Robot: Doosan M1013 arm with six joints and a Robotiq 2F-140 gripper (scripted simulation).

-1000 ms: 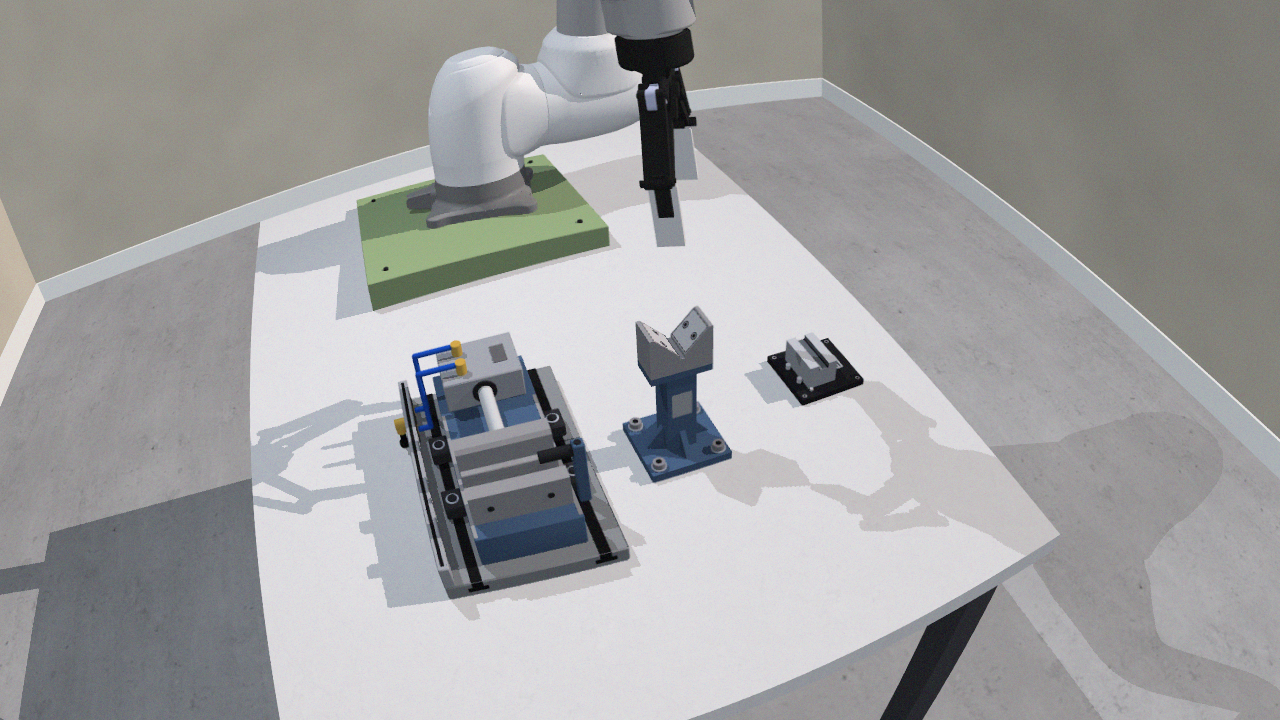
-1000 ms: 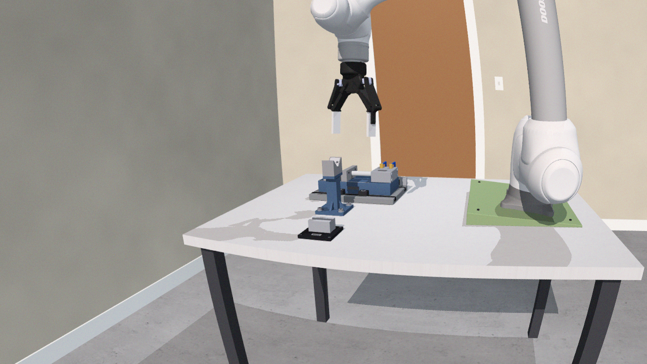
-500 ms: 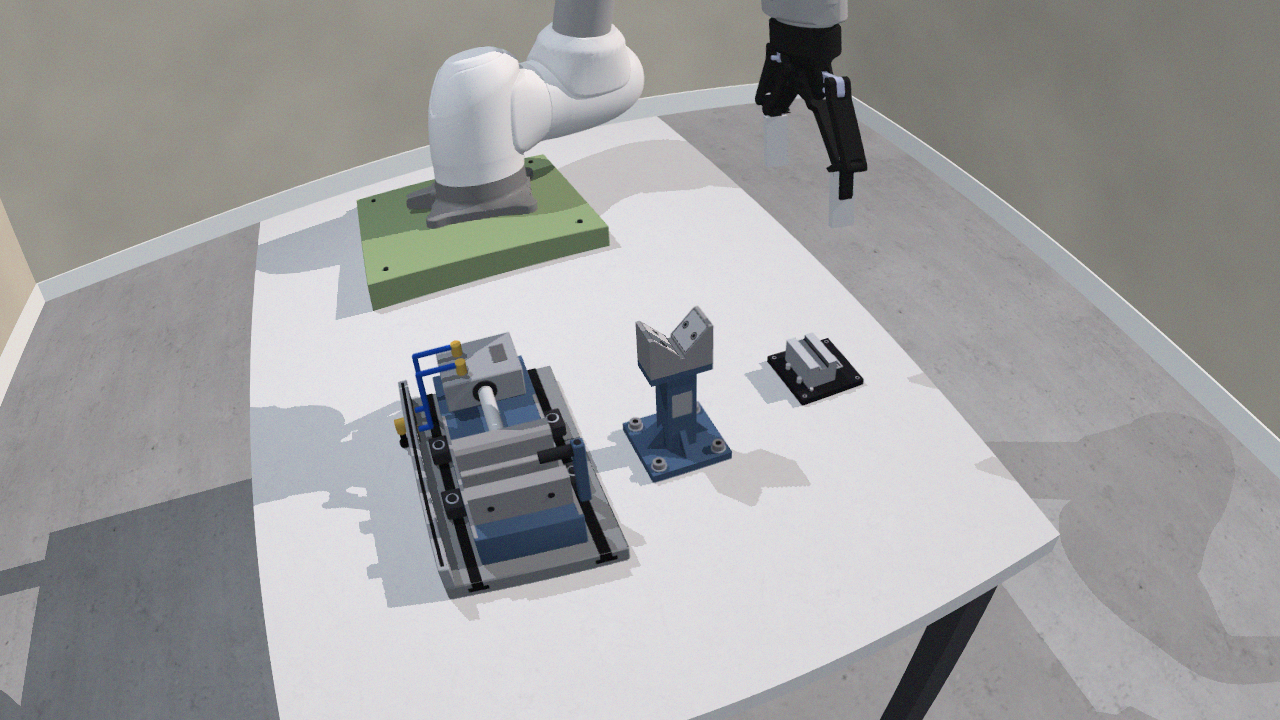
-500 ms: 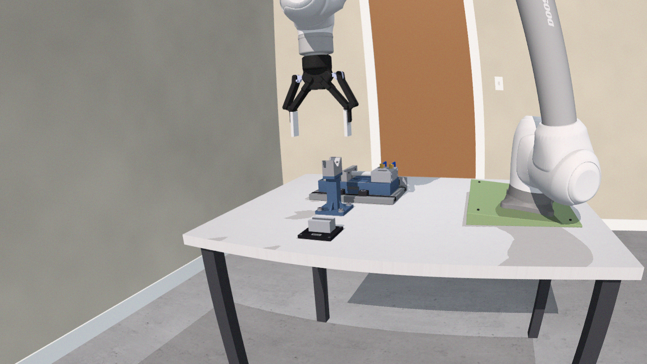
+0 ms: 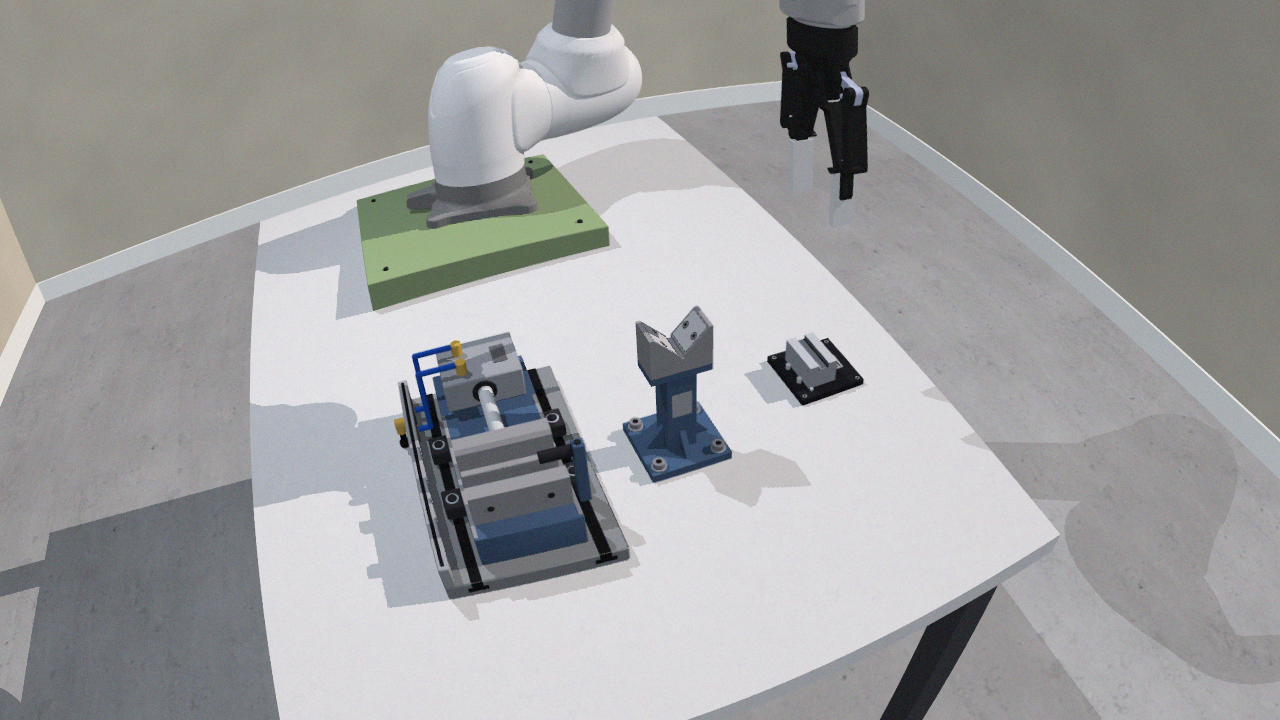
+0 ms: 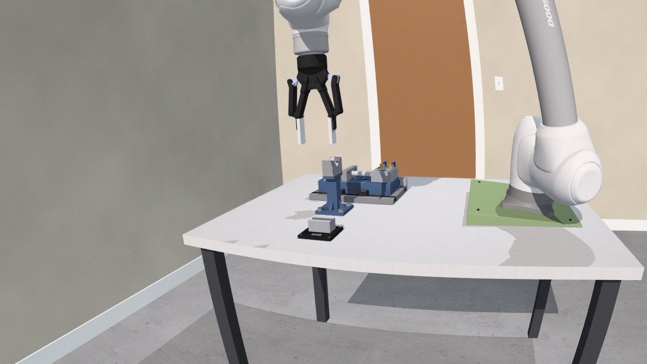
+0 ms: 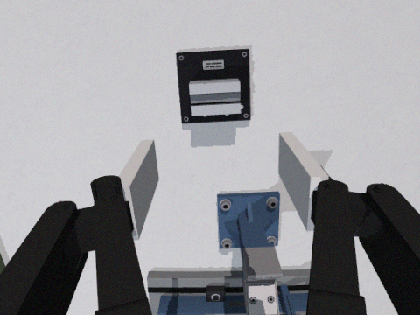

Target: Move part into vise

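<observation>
My gripper is now 23 cm above the part. Also, from my hand: blue work stop post (16 cm ahead, 29 cm to the right, 20 cm below); then blue v-block stand (8 cm ahead, 18 cm to the right, 20 cm below); then black infeed plate (1 cm to the left, 26 cm below).
</observation>
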